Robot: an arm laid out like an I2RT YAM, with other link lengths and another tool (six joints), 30 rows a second.
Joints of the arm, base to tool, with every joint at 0 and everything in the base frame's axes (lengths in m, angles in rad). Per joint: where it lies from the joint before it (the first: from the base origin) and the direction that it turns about. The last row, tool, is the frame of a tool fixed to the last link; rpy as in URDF.
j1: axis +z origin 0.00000 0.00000 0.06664
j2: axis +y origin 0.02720 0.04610 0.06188
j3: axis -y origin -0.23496 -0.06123 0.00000
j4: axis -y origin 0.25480 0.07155 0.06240
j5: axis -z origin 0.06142 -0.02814 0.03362
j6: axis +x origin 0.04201 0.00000 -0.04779
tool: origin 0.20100 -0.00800 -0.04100 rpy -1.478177 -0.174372 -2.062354
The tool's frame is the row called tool.
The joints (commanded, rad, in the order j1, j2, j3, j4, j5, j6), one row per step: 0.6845 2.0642 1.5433 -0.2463 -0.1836 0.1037; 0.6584 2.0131 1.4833 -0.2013 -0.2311 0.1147; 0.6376 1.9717 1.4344 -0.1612 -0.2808 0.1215; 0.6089 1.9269 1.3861 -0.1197 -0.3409 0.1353; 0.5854 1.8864 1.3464 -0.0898 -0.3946 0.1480; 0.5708 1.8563 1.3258 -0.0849 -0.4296 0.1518; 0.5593 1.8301 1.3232 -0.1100 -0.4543 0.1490
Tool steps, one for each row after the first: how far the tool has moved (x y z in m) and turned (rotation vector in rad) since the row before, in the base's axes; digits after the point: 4 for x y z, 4 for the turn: 0.0001 -0.0038 0.0113 0.0525 -0.0015 0.0014; -0.0019 -0.0011 0.0102 0.0486 -0.0020 0.0124; -0.0008 -0.0024 0.0131 0.0587 0.0006 0.0098; -0.0026 -0.0021 0.0122 0.0492 0.0019 0.0123; -0.0033 -0.0022 0.0093 0.0265 0.0019 0.0118; -0.0038 -0.0034 0.0087 0.0101 0.0068 0.0101
